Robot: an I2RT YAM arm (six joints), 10 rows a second.
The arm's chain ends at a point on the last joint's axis. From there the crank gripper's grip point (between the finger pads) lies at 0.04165 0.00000 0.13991 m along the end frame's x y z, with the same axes.
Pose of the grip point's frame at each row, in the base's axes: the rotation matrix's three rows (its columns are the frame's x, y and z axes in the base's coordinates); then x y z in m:
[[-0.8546 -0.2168 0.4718], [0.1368 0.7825 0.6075], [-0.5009 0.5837 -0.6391]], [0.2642 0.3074 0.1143]
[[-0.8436 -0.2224 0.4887], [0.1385 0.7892 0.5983], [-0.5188 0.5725 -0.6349]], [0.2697 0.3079 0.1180]
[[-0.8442 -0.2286 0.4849], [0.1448 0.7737 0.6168], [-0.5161 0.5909 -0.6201]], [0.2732 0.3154 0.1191]
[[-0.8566 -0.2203 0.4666], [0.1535 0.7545 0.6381], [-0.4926 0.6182 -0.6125]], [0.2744 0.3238 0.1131]
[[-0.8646 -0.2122 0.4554], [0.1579 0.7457 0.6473], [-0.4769 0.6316 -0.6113]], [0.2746 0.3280 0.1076]
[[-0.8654 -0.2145 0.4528], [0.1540 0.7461 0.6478], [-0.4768 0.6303 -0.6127]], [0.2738 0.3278 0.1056]
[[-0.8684 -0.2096 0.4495], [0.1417 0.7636 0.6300], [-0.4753 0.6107 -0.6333]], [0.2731 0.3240 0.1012]
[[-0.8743 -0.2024 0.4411], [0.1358 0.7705 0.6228], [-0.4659 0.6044 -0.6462]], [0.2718 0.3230 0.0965]
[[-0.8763 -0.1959 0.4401], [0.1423 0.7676 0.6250], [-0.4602 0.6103 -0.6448]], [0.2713 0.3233 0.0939]
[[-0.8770 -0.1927 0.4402], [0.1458 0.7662 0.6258], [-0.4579 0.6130 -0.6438]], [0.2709 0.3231 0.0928]
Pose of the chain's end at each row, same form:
[[-0.8546 -0.2168 0.4718], [0.1368 0.7825 0.6075], [-0.5009 0.5837 -0.6391]], [0.2338 0.2167 0.2246]
[[-0.8436 -0.2224 0.4887], [0.1385 0.7892 0.5983], [-0.5188 0.5725 -0.6349]], [0.2365 0.2184 0.2284]
[[-0.8442 -0.2286 0.4849], [0.1448 0.7737 0.6168], [-0.5161 0.5909 -0.6201]], [0.2405 0.2231 0.2274]
[[-0.8566 -0.2203 0.4666], [0.1535 0.7545 0.6381], [-0.4926 0.6182 -0.6125]], [0.2448 0.2281 0.2193]
[[-0.8646 -0.2122 0.4554], [0.1579 0.7457 0.6473], [-0.4769 0.6316 -0.6113]], [0.2469 0.2309 0.2130]
[[-0.8654 -0.2145 0.4528], [0.1540 0.7461 0.6478], [-0.4768 0.6303 -0.6127]], [0.2465 0.2308 0.2112]
[[-0.8684 -0.2096 0.4495], [0.1417 0.7636 0.6300], [-0.4753 0.6107 -0.6333]], [0.2464 0.2300 0.2096]
[[-0.8743 -0.2024 0.4411], [0.1358 0.7705 0.6228], [-0.4659 0.6044 -0.6462]], [0.2465 0.2302 0.2063]
[[-0.8763 -0.1959 0.4401], [0.1423 0.7676 0.6250], [-0.4602 0.6103 -0.6448]], [0.2462 0.2299 0.2033]
[[-0.8770 -0.1927 0.4402], [0.1458 0.7662 0.6258], [-0.4579 0.6130 -0.6438]], [0.2458 0.2295 0.2019]

